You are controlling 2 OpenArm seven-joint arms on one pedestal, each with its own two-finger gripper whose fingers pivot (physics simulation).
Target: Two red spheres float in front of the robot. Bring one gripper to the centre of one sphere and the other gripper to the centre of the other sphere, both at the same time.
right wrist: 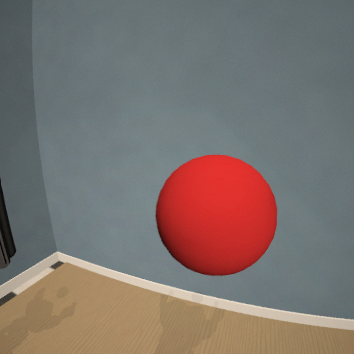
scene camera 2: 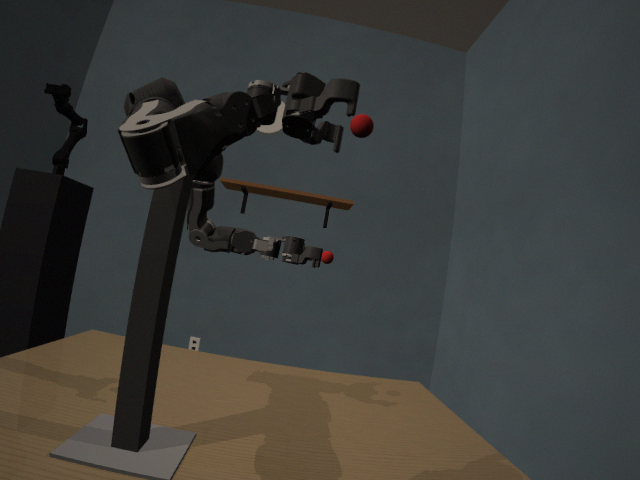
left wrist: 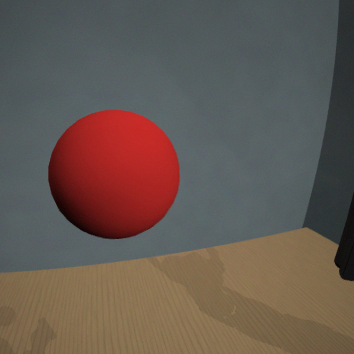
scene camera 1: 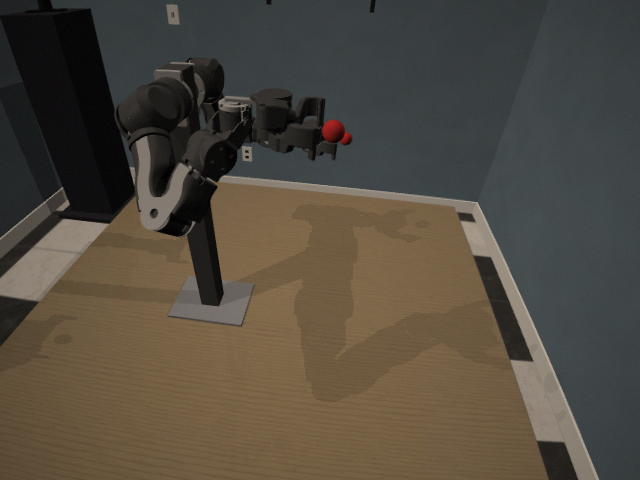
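The nearer red sphere [scene camera 1: 333, 131] [scene camera 2: 361, 126] [right wrist: 216, 215] floats just beyond the fingertips of my right gripper [scene camera 1: 316, 140] [scene camera 2: 344, 132], which is open and empty. In the right wrist view this sphere sits right of and below the middle. The farther red sphere [scene camera 1: 346, 138] [scene camera 2: 327, 257] [left wrist: 114, 174] floats close by the fingertips of my left gripper [scene camera 2: 318, 258], which is open. In the left wrist view this sphere is left of the middle. In scene camera 1 the right gripper and nearer sphere hide much of the left gripper and part of the farther sphere.
The robot's pedestal [scene camera 1: 205, 258] [scene camera 2: 147, 330] stands on a grey base plate [scene camera 1: 232, 310] [scene camera 2: 170, 454] on the wooden floor. A brown wall shelf [scene camera 2: 289, 194] shows behind, between the two arms. A tall dark column [scene camera 1: 67, 103] [scene camera 2: 31, 248] stands at the left.
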